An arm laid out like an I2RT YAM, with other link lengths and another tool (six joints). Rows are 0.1 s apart.
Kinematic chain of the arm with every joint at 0, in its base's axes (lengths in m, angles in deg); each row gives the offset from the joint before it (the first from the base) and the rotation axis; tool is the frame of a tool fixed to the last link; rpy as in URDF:
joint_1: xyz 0 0 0.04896 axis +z
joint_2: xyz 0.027 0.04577 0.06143 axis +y
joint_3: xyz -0.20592 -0.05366 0 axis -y
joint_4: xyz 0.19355 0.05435 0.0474 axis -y
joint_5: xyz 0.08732 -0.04 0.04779 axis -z
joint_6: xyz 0.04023 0 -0.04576 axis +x
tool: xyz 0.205 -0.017 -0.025 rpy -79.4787 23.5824 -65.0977
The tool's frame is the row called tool.
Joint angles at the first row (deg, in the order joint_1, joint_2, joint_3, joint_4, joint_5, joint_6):
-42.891 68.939 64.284 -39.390 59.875 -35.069
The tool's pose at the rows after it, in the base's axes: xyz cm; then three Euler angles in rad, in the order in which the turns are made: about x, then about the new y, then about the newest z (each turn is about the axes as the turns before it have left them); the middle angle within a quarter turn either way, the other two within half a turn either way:
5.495 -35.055 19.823 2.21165 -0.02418 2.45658
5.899 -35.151 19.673 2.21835 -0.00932 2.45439
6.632 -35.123 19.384 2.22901 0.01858 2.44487
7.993 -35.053 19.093 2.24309 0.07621 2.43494
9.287 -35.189 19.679 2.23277 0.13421 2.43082
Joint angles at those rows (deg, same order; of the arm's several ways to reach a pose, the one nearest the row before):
-42.891 69.170 64.509 -39.380 59.639 -35.068
-42.781 69.331 64.767 -39.365 58.784 -35.154
-42.222 69.012 64.584 -39.296 57.470 -35.412
-41.339 68.094 64.419 -39.056 54.840 -35.805
-40.739 66.750 64.364 -37.373 52.715 -37.238

